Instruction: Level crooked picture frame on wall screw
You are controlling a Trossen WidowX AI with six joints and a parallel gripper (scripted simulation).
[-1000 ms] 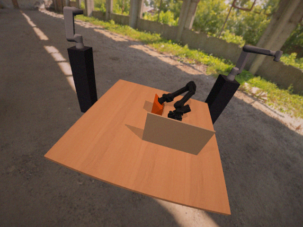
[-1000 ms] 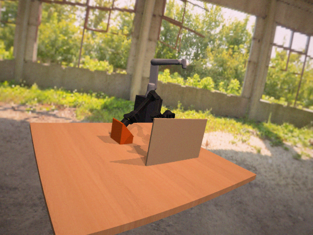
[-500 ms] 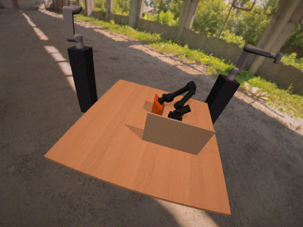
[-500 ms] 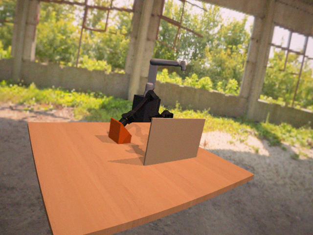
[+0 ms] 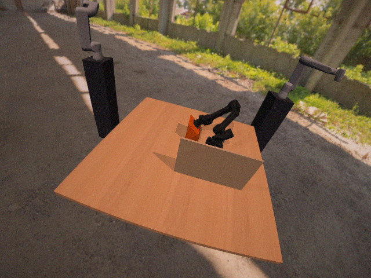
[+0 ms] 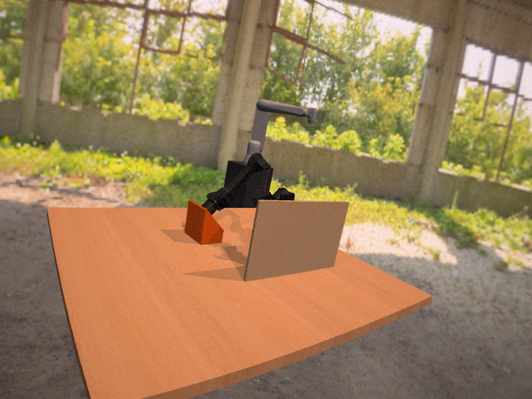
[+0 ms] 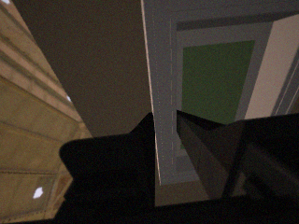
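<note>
Now: the picture frame 50 mm below my gripper tip, 10 mm to the left of it and 10 mm ahead of it. From my gripper tip the other things lie so: wall panel 60 mm below, 20 mm ahead.
</note>
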